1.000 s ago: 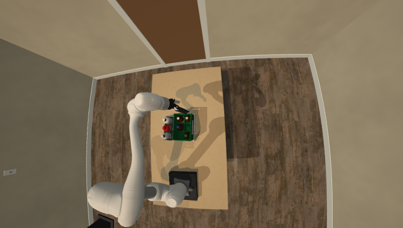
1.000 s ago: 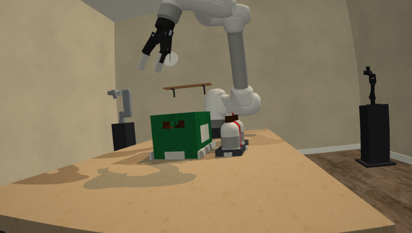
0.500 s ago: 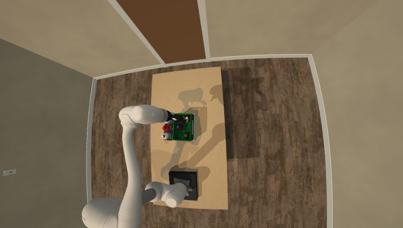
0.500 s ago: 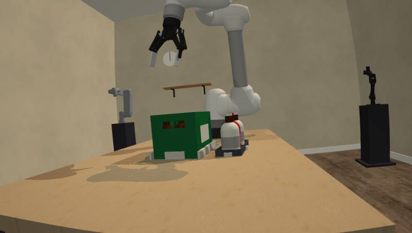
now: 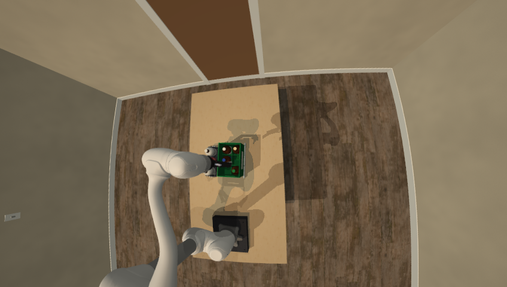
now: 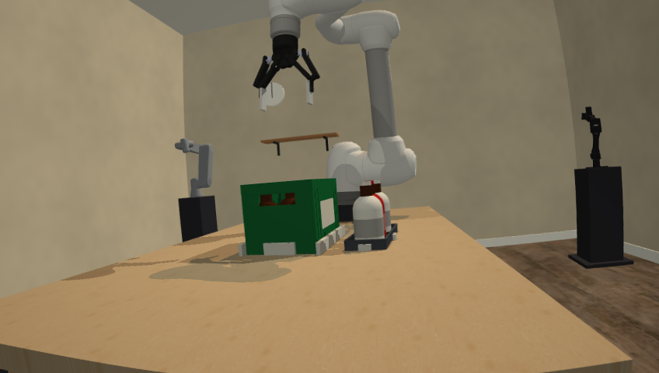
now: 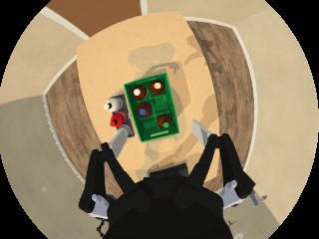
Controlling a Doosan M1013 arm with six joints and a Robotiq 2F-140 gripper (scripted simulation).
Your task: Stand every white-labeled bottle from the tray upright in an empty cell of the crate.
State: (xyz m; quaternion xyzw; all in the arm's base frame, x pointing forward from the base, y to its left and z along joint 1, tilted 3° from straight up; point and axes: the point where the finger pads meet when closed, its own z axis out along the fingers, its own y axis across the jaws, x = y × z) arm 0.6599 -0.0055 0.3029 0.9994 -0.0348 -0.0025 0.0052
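Now: hand 31 cm above the red-labeled bottle, 21 cm to the right of it and 1 cm past it. Round my hand: white-labeled bottle (31 cm below, 22 cm to the left, 7 cm ahead); then dark tray (38 cm below, 22 cm to the left, 2 cm behind); then green crate (31 cm below, 2 cm ahead, 1 cm to the left).
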